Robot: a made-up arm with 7 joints.
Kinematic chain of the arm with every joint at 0, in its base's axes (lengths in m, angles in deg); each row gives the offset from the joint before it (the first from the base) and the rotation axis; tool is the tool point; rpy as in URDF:
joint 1: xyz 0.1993 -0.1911 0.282 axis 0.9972 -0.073 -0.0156
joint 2: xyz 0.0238 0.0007 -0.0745 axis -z
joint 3: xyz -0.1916 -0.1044 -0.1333 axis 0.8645 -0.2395 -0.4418
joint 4: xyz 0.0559 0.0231 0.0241 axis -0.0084 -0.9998 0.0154
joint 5: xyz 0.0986 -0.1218 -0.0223 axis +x
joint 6: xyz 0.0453 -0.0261 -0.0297 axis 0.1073 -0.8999 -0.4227
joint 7: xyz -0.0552 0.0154 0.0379 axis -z
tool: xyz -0.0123 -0.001 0.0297 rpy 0 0 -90
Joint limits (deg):
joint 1: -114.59..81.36
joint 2: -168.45..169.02
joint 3: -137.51..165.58
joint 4: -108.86..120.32
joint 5: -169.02..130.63
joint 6: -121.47..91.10
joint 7: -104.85..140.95
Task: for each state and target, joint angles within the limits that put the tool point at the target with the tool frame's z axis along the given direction. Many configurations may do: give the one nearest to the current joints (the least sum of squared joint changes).
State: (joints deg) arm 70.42 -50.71 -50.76 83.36 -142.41 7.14 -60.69
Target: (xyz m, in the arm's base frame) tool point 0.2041 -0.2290 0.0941 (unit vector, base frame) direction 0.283 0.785 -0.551
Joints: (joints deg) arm 43.31 -19.13 -30.44 72.18 -145.88 40.32 -58.29
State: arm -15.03 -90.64 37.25 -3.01 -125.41 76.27 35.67
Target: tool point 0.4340 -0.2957 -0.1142 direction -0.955 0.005 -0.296
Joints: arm 17.99 -67.78 67.79 14.59 -123.63 89.31 34.58
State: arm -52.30 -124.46 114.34 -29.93 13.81 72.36 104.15
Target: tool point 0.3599 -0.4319 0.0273 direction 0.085 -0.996 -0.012
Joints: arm -28.40 -98.08 132.40 -16.13 28.50 35.79 109.14
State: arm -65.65 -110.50 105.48 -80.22 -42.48 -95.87 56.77
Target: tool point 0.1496 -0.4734 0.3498 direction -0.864 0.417 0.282
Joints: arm -80.37 -82.96 102.40 -108.86 -52.97 -121.14 56.33
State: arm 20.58 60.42 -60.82 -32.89 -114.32 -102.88 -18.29
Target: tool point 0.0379 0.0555 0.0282 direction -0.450 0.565 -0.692
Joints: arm 49.14 68.88 -37.93 -56.34 -99.60 -94.30 -18.98
